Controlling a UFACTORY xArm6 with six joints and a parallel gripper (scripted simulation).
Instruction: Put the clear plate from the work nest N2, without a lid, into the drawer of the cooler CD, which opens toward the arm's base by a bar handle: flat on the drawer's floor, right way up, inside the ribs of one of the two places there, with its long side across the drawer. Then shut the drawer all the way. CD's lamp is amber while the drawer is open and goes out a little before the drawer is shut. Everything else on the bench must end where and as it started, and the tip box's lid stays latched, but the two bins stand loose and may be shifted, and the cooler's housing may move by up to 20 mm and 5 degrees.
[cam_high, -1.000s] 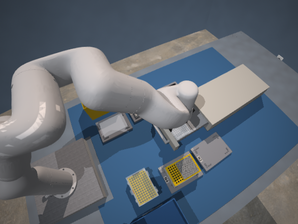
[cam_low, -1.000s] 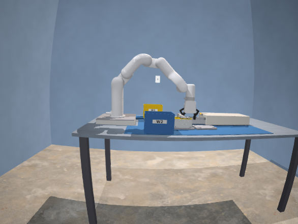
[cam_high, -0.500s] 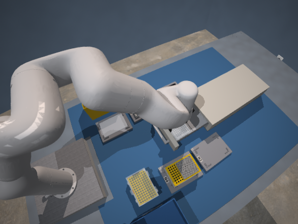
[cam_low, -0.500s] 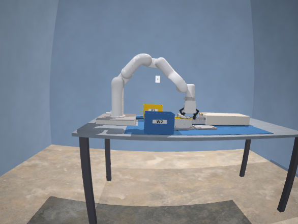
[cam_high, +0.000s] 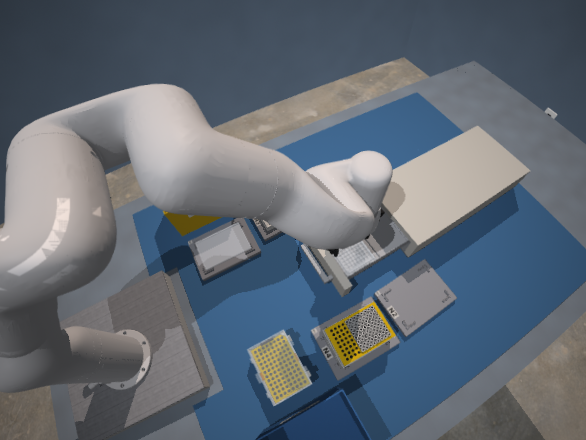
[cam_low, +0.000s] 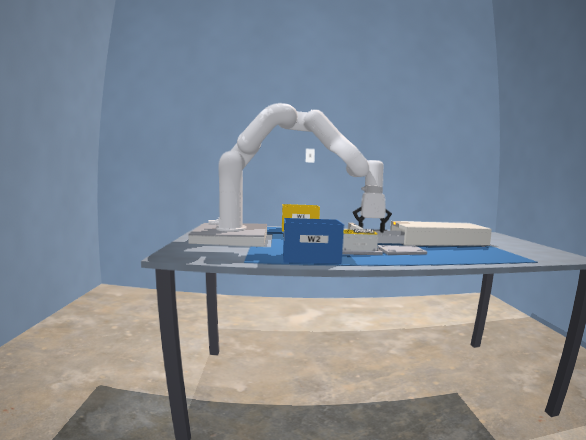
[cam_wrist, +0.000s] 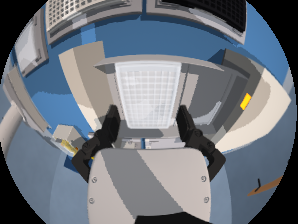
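Right now the drawer is 30 mm ahead of my hand, 10 mm to the right of it and 30 mm below it. The rest, counted from my hand: white plate: 60 mm behind, 200 mm to the left, 30 mm below; then black plate: 110 mm ahead, 170 mm to the left, 30 mm below; then work nest N2: 40 mm ahead, 200 mm to the right, 50 mm below.
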